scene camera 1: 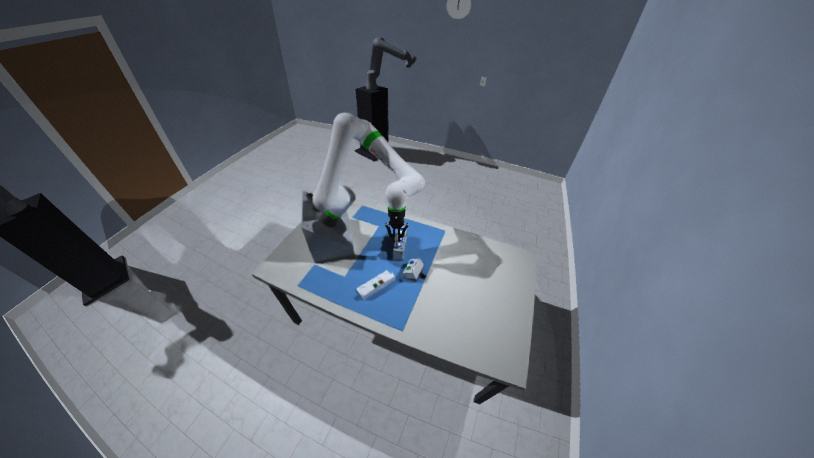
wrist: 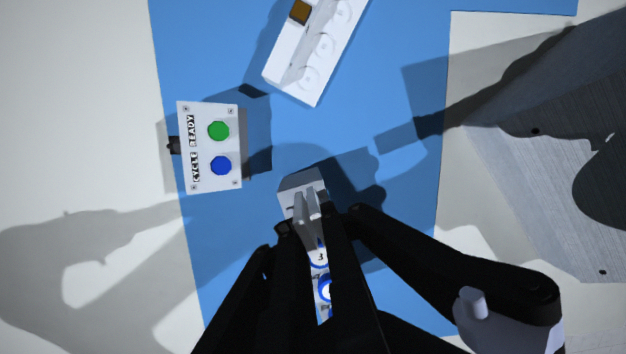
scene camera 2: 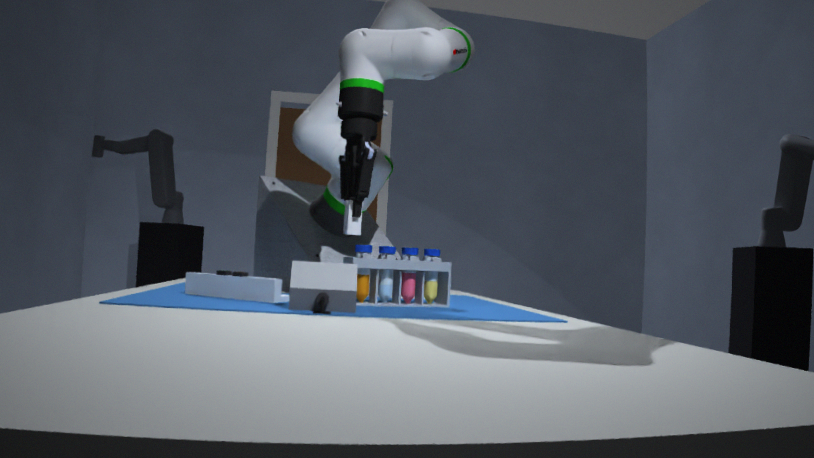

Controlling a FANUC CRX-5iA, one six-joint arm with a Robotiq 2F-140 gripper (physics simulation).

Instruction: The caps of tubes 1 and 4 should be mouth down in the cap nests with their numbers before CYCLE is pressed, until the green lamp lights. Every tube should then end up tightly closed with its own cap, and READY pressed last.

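Frame: origin at the arm's base, x left, y back, z up, level; millimetres.
Seen in the pictures: gripper, fingertip midpoint: [scene camera 1: 396, 244] [wrist: 309, 202] [scene camera 2: 351, 234]; arm's base, link origin: [scene camera 1: 326, 218] [scene camera 2: 332, 219].
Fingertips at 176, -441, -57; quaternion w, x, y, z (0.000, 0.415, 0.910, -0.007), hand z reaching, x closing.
Observation:
Pixels of each thing's top centre, then the offset from my fingertips to it, as dx, dy, dz. "pt": a spot on its surface instead. Level surfaces: height alone.
- rack, top centre: [wrist: 324, 265] [scene camera 2: 398, 255] [scene camera 1: 400, 237] +90, +49, -38
- Cap 3, top centre: [wrist: 320, 256] [scene camera 2: 387, 246] +68, +34, -20
- nest block, top centre: [wrist: 328, 6] [scene camera 2: 240, 271] [scene camera 1: 375, 279] -222, -40, -88
- button box, top centre: [wrist: 195, 149] [scene camera 2: 325, 262] [scene camera 1: 413, 264] -8, -146, -57
- blue CYCLE button, top centre: [wrist: 218, 166] +8, -118, -66
- green READY button, top centre: [wrist: 215, 131] -35, -131, -66
- blue mat, surface height: dz -141
- pale table, surface height: dz -144
- dark square, surface spot: [wrist: 300, 11] pt -206, -71, -88
My gripper [scene camera 1: 399, 241] [scene camera 2: 352, 226] [wrist: 309, 202] is shut and empty, pointing down just above the rack's end by the button box. The rack [scene camera 1: 398, 255] [scene camera 2: 446, 279] [wrist: 301, 179] holds upright tubes with orange [scene camera 2: 363, 289], light blue [scene camera 2: 385, 289], pink [scene camera 2: 408, 289] and yellow [scene camera 2: 430, 291] contents, each under a blue cap. Cap 3 [wrist: 320, 257] shows between the fingers' linkages; cap 4 is hidden by the fingers in the wrist view. The nest block [scene camera 1: 366, 290] [scene camera 2: 233, 287] [wrist: 325, 46] shows empty round nests. The button box [scene camera 1: 410, 275] [scene camera 2: 323, 277] [wrist: 212, 150] has a blue CYCLE button [wrist: 220, 165] and green READY button [wrist: 218, 131].
A blue mat [scene camera 1: 392, 310] [scene camera 2: 483, 310] [wrist: 220, 225] lies under the rack, box and block on the pale table [scene camera 1: 472, 307] [scene camera 2: 341, 381]. The arm's grey base [scene camera 1: 327, 244] [wrist: 540, 200] stands beside the mat. A dark square [wrist: 300, 11] sits on the nest block.

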